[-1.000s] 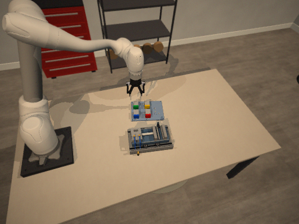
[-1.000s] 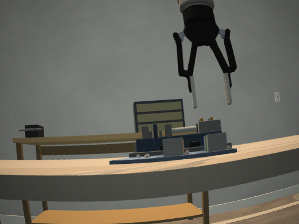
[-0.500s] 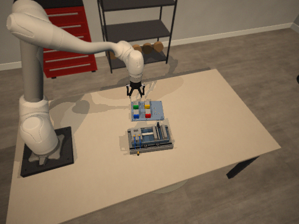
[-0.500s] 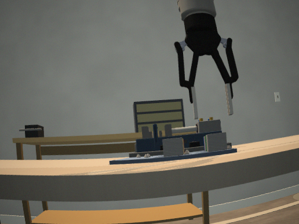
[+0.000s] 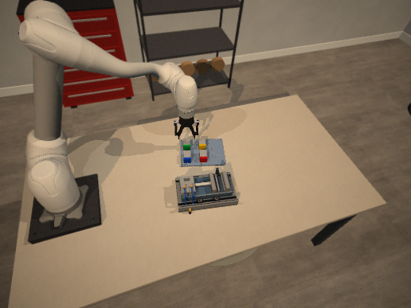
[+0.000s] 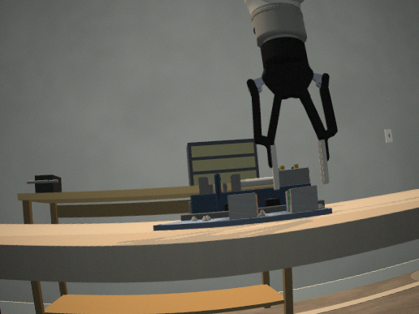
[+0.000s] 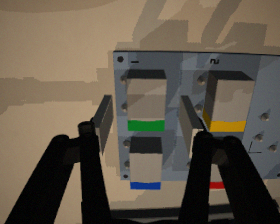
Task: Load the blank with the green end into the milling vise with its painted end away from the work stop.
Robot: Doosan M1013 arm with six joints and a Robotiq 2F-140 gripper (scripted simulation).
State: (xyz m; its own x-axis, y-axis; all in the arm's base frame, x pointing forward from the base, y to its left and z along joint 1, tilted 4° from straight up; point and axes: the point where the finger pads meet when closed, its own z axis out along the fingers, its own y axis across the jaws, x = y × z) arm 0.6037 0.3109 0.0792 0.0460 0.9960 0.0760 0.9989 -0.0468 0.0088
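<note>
Now: the green-ended blank 50 mm below my hand. Round my hand: raised plate: 90 mm ahead, 70 mm below, 50 mm to the right; then blue-ended blank: 90 mm to the right, 50 mm below; then yellow-ended blank: 90 mm ahead, 50 mm below.
</note>
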